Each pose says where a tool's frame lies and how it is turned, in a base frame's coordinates. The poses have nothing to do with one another.
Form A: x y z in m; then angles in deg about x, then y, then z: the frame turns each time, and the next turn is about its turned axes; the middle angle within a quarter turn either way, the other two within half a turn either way.
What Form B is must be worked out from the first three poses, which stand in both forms.
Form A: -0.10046 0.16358 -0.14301 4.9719 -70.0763 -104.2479
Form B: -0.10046 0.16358 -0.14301 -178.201 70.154 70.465
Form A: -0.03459 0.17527 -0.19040 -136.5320 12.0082 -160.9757
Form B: -0.03459 0.17527 -0.19040 72.819 135.225 96.645
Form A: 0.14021 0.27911 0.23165 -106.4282 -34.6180 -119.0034
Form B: 0.14021 0.27911 0.23165 125.743 103.459 160.506
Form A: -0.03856 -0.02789 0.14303 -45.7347 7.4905 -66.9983
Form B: -0.03856 -0.02789 0.14303 79.596 46.209 -149.757
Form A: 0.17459 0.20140 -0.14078 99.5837 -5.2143 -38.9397
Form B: 0.17459 0.20140 -0.14078 -95.288 99.544 50.181
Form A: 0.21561 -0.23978 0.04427 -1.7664 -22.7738 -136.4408
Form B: 0.21561 -0.23978 0.04427 175.801 22.839 48.114
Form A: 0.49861 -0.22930 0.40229 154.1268 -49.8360 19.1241
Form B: 0.49861 -0.22930 0.40229 -159.781 125.474 51.525
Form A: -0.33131 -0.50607 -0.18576 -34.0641 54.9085 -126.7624
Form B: -0.33131 -0.50607 -0.18576 21.481 61.560 -166.331
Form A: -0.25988 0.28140 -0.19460 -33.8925 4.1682 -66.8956
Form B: -0.25988 0.28140 -0.19460 82.554 34.117 -150.720
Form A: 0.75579 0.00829 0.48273 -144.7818 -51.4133 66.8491
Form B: 0.75579 0.00829 0.48273 155.291 120.633 24.765
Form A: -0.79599 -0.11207 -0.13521 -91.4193 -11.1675 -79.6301
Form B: -0.79599 -0.11207 -0.13521 101.171 91.392 -169.355
